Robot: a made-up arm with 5 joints.
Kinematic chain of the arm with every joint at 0, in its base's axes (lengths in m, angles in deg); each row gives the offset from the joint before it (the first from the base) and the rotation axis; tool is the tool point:
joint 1: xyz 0 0 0.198 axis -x
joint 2: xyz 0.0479 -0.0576 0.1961 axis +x
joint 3: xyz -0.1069 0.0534 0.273 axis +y
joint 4: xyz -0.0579 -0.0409 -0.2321 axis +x
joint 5: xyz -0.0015 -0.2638 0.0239 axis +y
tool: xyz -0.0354 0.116 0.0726
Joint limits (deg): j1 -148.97..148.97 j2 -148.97..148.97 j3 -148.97..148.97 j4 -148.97..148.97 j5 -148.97..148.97
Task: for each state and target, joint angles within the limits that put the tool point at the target. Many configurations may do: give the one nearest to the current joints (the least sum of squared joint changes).
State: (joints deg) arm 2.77 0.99 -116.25 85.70 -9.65
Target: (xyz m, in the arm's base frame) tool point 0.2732 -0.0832 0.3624
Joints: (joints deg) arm -24.87 -42.21 -69.50 130.46 -17.94
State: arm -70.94 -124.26 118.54 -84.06 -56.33
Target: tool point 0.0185 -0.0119 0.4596
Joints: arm -109.67 -128.19 148.97 -77.49 -49.06
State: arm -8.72 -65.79 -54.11 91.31 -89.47
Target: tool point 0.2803 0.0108 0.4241
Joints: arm 4.95 -62.53 -77.01 80.79 -86.56
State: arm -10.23 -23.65 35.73 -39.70 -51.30
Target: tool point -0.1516 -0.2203 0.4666
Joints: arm -17.59 -18.95 -16.91 -25.13 -59.46
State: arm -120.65 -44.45 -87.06 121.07 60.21
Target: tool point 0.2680 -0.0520 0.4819
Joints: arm -98.07 -100.38 -103.74 148.97 105.37
